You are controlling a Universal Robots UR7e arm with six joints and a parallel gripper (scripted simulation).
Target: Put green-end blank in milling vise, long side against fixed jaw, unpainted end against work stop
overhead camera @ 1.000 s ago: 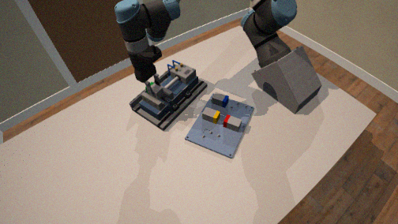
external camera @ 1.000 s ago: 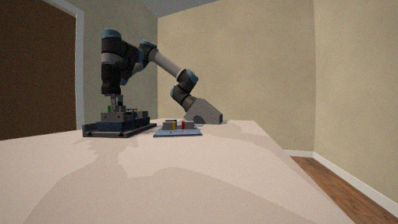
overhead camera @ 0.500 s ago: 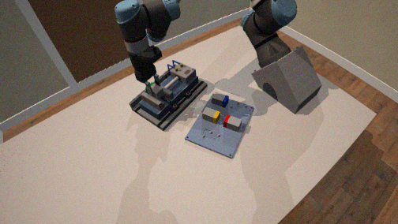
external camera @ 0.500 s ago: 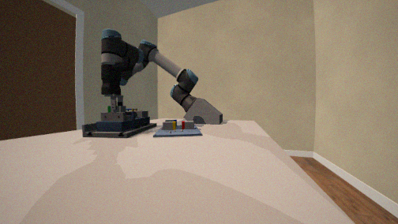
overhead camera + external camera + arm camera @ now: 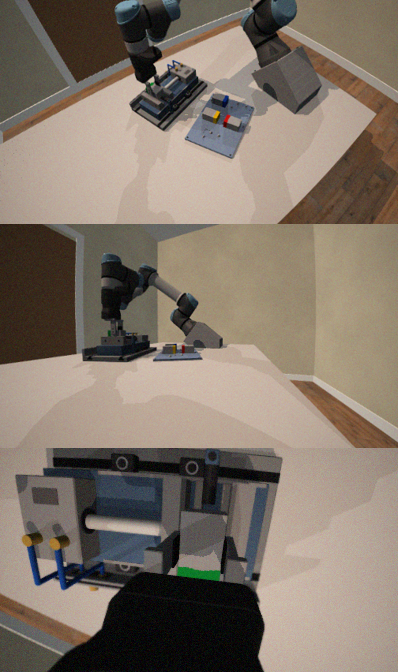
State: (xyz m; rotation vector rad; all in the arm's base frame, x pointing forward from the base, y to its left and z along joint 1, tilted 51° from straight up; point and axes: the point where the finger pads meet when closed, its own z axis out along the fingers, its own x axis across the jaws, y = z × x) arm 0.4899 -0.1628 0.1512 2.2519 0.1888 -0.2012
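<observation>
Right now my hand is 5 cm above the fixed jaw, 3 cm short of it and 1 cm to the right of it. Also, from my hand: green-end blank: 2 cm below; yellow-ended blank: 20 cm to the left, 12 cm behind, 10 cm below; dark work stop rod: 5 cm to the left, 3 cm below, 1 cm behind.
</observation>
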